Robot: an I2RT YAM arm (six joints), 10 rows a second.
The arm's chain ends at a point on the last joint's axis. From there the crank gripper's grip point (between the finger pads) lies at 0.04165 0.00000 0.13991 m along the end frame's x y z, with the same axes.
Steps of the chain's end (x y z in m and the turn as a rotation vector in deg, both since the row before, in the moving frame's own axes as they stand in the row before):
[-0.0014, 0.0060, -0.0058, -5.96, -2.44, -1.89]
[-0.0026, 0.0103, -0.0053, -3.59, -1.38, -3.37]
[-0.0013, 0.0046, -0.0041, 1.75, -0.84, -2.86]
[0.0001, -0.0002, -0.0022, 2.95, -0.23, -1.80]
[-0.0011, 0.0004, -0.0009, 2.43, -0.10, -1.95]
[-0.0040, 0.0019, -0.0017, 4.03, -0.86, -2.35]
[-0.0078, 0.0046, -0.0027, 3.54, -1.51, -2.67]
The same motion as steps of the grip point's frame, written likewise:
[-0.0072, 0.0193, -0.0048, -5.96, -2.44, -1.89]
[-0.0058, 0.0167, -0.0045, -3.59, -1.38, -3.37]
[-0.0035, -0.0017, -0.0036, 1.75, -0.84, -2.86]
[-0.0006, -0.0087, -0.0023, 2.95, -0.23, -1.80]
[-0.0015, -0.0069, -0.0010, 2.43, -0.10, -1.95]
[-0.0063, -0.0096, -0.0015, 4.03, -0.86, -2.35]
[-0.0117, -0.0059, -0.0020, 3.54, -1.51, -2.67]

